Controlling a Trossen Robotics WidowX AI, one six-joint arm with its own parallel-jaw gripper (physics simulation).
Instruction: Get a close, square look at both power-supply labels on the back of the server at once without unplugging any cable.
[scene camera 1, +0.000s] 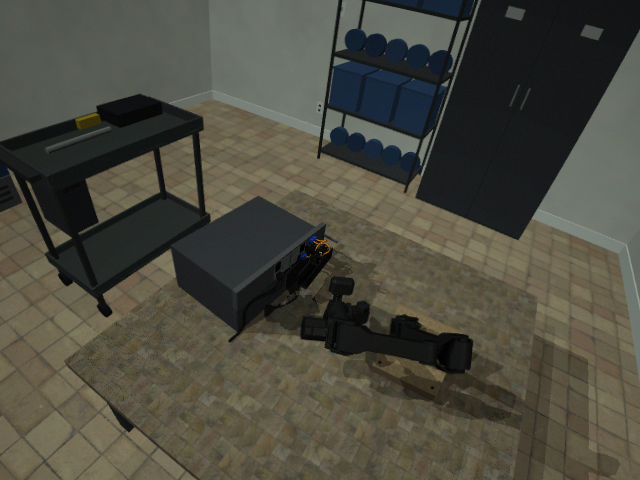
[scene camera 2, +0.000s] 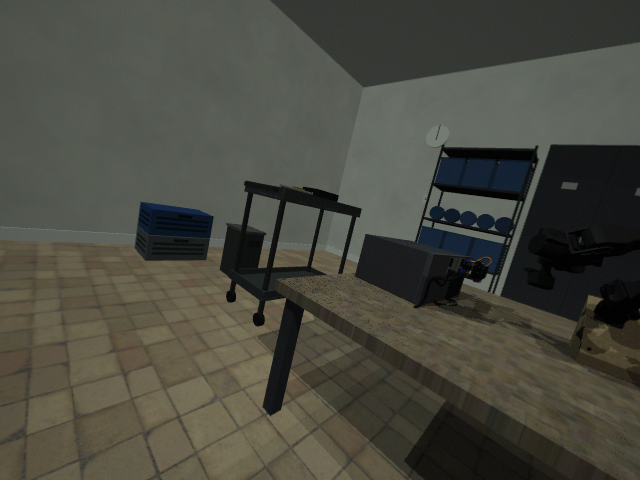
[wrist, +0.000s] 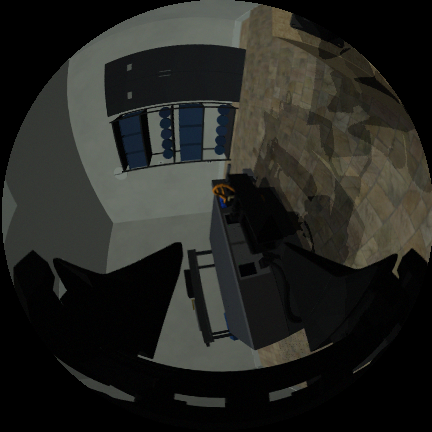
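Pixels of known places: gripper, between the fingertips: (scene camera 2: 527, 259) (wrist: 232, 249); arm's base, origin of its link: (scene camera 1: 407, 327) (scene camera 2: 610, 315).
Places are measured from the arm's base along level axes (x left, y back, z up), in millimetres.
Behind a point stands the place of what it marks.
The grey server (scene camera 1: 248, 232) @[x 14, y -647, z 53 mm] (scene camera 2: 392, 263) @[x 251, y -633, z -33 mm] (wrist: 225, 270) @[x 29, y -571, z 53 mm] stands on the table. In the wrist view its back is seen at a steep slant. A black bulky part (scene camera 1: 310, 268) @[x -33, y -395, z -9 mm] (wrist: 265, 215) @[x 1, y -359, z -4 mm] hangs along the back and hides some of it. Orange cables (scene camera 1: 321, 246) (scene camera 2: 484, 260) @[x -133, y -397, z 56 mm] (wrist: 222, 190) @[x -136, y -421, z 41 mm] loop at the far end, and a black cable (scene camera 1: 248, 307) @[x 219, y -471, z -45 mm] (wrist: 287, 290) @[x 143, y -478, z -61 mm] curves down at the near end. I cannot make out either power-supply label. My gripper (wrist: 232, 249) @[x 109, y -234, z 111 mm] is open and empty, apart from the server, on its cabled side.
The table (scene camera 1: 289, 403) @[x 358, y -194, z -151 mm] (scene camera 2: 465, 356) @[x 498, y -260, z -151 mm] carries my black arm (scene camera 1: 392, 346) @[x 291, y 1, z 249 mm] (scene camera 2: 594, 240) @[x 326, y -111, z 198 mm] on its wooden base (scene camera 1: 434, 382) @[x 68, y 149, z -91 mm] (scene camera 2: 594, 351) @[x 96, y -15, z -106 mm]. A cart (scene camera 1: 199, 170) (scene camera 2: 276, 242) stands beyond the server. A shelf rack (scene camera 1: 324, 131) and a dark cabinet (scene camera 1: 496, 129) (wrist: 190, 75) stand at the wall.
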